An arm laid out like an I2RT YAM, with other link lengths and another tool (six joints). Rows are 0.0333 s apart.
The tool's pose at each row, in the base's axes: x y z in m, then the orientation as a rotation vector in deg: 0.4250, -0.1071, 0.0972, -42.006, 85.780, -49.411; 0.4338, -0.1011, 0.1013, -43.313, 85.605, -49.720; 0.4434, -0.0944, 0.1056, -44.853, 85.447, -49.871; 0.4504, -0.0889, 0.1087, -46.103, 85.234, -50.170; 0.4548, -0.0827, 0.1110, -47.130, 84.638, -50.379; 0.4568, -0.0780, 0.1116, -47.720, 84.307, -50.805; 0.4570, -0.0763, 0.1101, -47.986, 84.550, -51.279; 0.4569, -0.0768, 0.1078, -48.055, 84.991, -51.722; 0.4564, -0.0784, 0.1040, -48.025, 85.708, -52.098; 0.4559, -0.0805, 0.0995, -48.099, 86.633, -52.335; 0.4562, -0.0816, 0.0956, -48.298, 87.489, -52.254; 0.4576, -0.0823, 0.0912, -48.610, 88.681, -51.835; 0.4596, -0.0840, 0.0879, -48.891, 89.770, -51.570; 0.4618, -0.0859, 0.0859, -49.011, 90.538, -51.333
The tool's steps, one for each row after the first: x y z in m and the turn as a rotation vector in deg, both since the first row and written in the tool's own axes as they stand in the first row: -0.0081, 0.0000, 0.0080, -0.537, -0.217, -1.044; -0.0170, 0.0002, 0.0167, -1.293, -0.519, -2.140; -0.0240, 0.0006, 0.0230, -1.787, -0.746, -3.147; -0.0309, 0.0021, 0.0267, -2.016, -1.289, -3.994; -0.0354, 0.0041, 0.0282, -2.012, -1.449, -4.667; -0.0361, 0.0063, 0.0283, -2.063, -1.071, -5.101; -0.0344, 0.0080, 0.0283, -2.104, -0.519, -5.368; -0.0310, 0.0104, 0.0280, -2.246, 0.242, -5.503; -0.0268, 0.0131, 0.0279, -2.609, 1.093, -5.602; -0.0239, 0.0158, 0.0284, -3.158, 1.726, -5.597; -0.0211, 0.0192, 0.0300, -4.082, 2.465, -5.432; -0.0181, 0.0212, 0.0322, -4.868, 3.197, -5.353; -0.0157, 0.0220, 0.0347, -5.400, 3.702, -5.220
